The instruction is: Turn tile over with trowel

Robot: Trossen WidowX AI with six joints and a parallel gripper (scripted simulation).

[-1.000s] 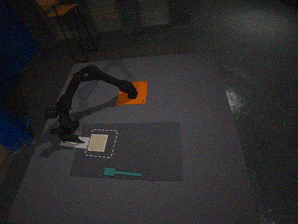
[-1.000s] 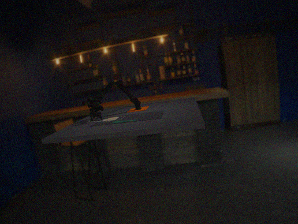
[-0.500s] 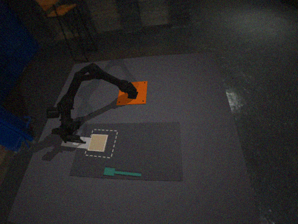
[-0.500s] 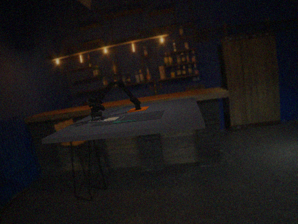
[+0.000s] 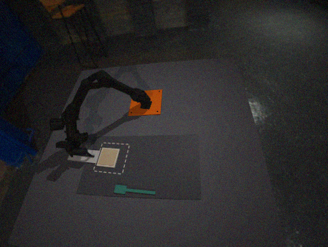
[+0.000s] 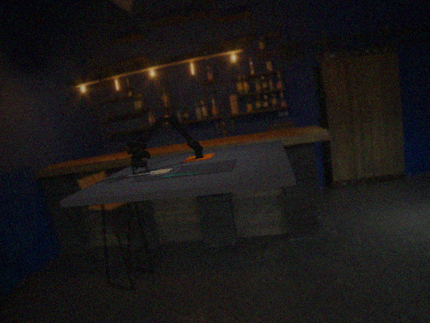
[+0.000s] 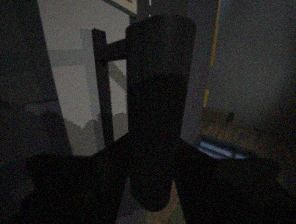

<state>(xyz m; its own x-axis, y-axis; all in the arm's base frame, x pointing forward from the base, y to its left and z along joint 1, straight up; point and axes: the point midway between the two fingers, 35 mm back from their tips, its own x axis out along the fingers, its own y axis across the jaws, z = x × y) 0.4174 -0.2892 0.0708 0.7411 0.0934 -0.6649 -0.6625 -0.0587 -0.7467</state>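
My gripper tip is now 90 mm short of the flat teal trowel-shaped piece, 370 mm to the right of it and 50 mm above it. The rest, counted from my gripper tip: pale tile: 50 mm behind, 180 mm to the left, 50 mm below; then dark mat: 50 mm behind, 360 mm to the left, 70 mm below; then trowel: 30 mm behind, 10 mm below.
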